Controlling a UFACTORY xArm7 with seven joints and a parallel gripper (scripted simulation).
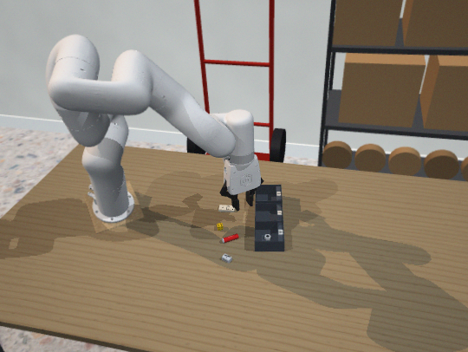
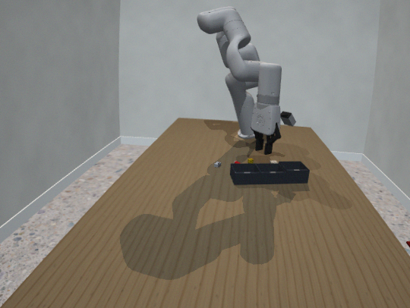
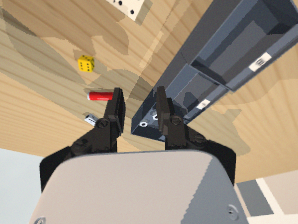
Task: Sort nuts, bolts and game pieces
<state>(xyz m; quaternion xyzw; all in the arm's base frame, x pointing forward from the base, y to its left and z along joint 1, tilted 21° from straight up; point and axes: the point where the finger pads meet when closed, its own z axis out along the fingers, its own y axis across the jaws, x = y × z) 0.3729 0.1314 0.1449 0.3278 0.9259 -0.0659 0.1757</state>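
Now: hand 70 mm past the white domino, 40 mm to the right of it and 80 mm above it. From my hand the other things lie so: yellow die 60 mm behind, 50 mm to the right, 80 mm below; then dark bin 70 mm ahead, 30 mm to the left, 60 mm below; then red cylinder 10 mm behind, 80 mm to the right, 80 mm below.
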